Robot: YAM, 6 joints.
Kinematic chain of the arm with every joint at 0, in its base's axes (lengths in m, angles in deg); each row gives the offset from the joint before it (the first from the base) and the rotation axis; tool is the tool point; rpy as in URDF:
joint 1: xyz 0 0 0.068 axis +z
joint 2: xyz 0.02 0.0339 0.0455 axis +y
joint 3: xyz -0.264 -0.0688 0 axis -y
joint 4: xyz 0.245 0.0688 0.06 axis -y
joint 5: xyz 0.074 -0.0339 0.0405 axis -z
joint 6: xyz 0.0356 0 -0.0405 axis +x
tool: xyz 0 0 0 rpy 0 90 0
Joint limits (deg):
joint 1: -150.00..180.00
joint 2: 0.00..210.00
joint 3: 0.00..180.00
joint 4: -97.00..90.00
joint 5: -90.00..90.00
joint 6: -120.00..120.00
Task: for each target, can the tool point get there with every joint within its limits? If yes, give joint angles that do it. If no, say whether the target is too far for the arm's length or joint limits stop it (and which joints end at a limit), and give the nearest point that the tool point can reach.
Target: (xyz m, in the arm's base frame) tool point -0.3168 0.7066 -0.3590
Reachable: no: too far | nearest point -0.2260 0.5040 -0.2152 | short by 0.265 m
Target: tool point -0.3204 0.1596 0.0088
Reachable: yes | joints 153.36 135.77 75.73 -43.45 -1.64 85.39
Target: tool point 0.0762 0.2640 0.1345
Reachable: yes | joints 79.46 95.05 45.40 -24.95 48.50 56.60
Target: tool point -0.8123 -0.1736 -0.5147
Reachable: no: too far | nearest point -0.5182 -0.0135 -0.2558 | short by 0.423 m
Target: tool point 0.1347 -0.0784 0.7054
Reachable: yes | joints 154.39 69.60 165.77 -7.59 -20.57 67.03
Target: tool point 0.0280 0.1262 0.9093
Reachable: no: too far | nearest point 0.0228 0.1026 0.7335 | short by 0.177 m
